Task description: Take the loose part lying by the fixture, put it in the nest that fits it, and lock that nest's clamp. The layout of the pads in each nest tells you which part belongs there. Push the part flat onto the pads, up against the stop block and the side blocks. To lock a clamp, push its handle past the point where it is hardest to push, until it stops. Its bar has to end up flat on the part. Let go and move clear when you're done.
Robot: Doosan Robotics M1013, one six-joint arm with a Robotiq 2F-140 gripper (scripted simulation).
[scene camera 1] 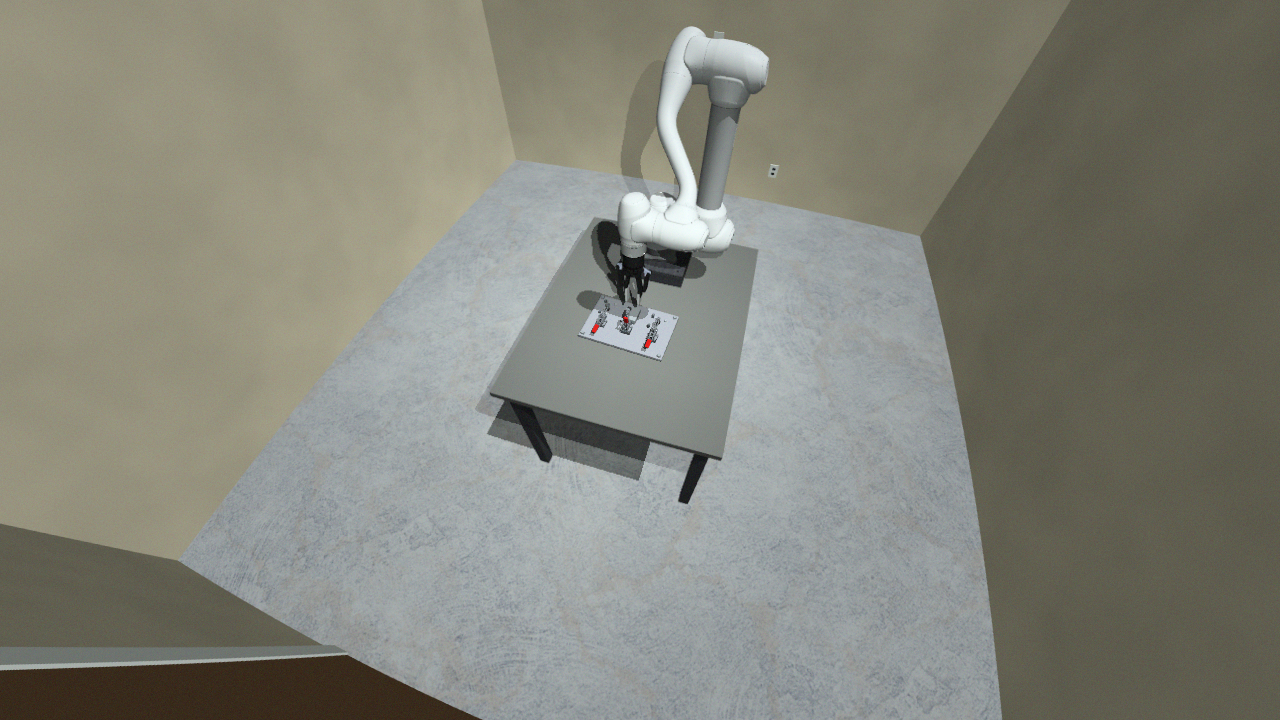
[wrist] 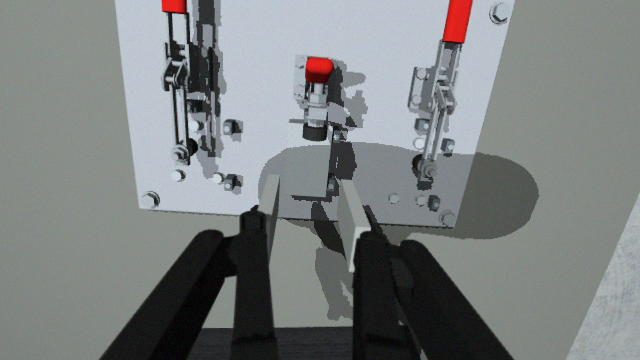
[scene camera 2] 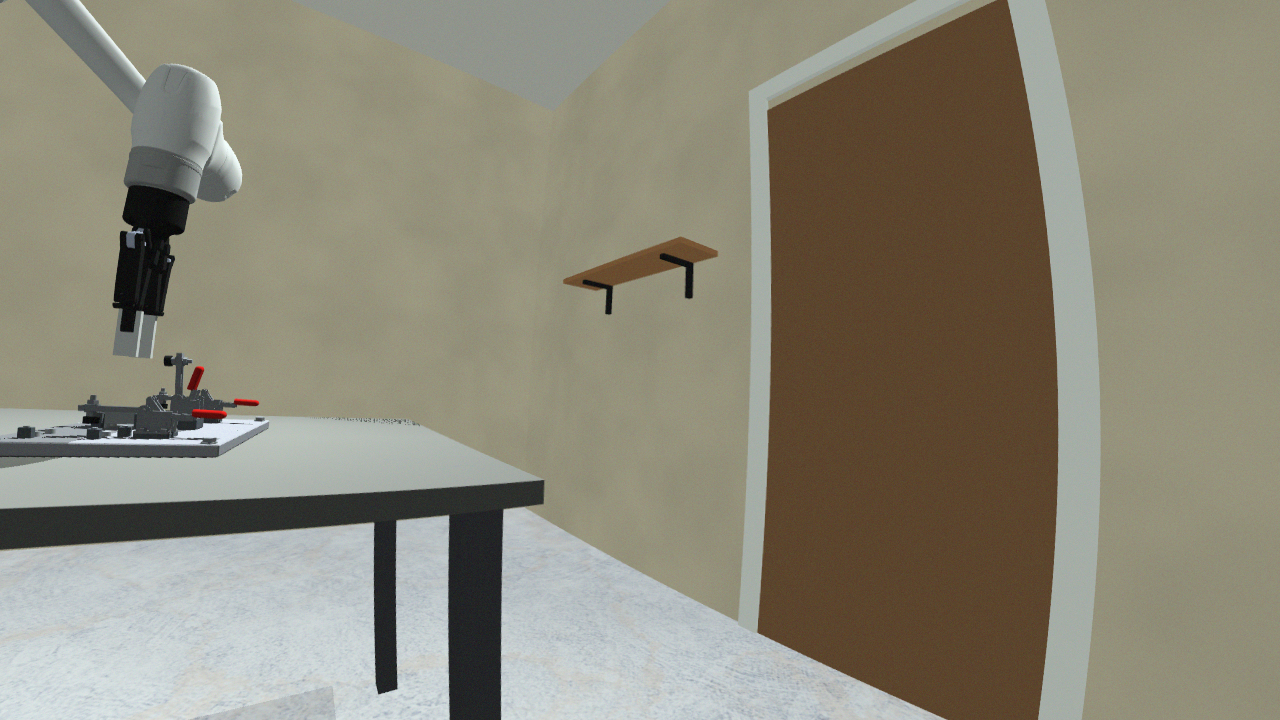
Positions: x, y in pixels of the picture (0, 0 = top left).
Labels:
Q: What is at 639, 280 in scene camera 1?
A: My gripper.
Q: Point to a white fixture plate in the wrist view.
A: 253, 55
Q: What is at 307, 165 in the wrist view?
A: A grey block part.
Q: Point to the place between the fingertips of my gripper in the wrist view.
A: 309, 195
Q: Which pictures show my gripper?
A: Scene camera 1, the wrist view and scene camera 2: all of them.

